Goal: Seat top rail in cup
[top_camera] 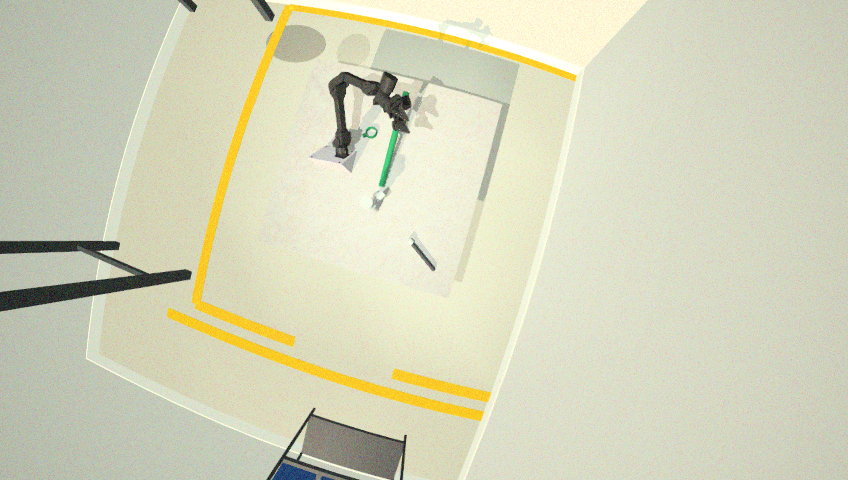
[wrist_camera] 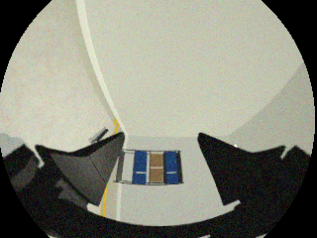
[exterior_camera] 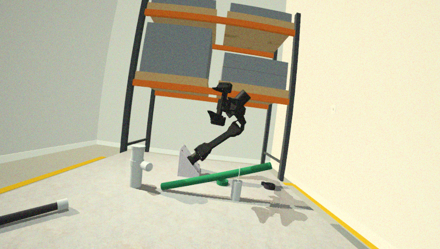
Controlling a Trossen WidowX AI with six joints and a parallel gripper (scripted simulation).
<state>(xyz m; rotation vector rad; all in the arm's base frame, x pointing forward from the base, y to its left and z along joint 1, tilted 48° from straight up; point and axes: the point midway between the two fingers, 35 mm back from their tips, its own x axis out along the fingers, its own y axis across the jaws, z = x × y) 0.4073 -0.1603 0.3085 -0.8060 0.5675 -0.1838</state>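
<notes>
The rail-end cup is 33 cm below my gripper tip, 28 cm to the right of it and 12 cm behind it. The rest, counted from my gripper tip: black band (44 cm below, 41 cm to the left, 32 cm behind); green band (44 cm below, 32 cm behind, 11 cm to the left); loop cap (35 cm below, 17 cm to the left, 14 cm behind).
</notes>
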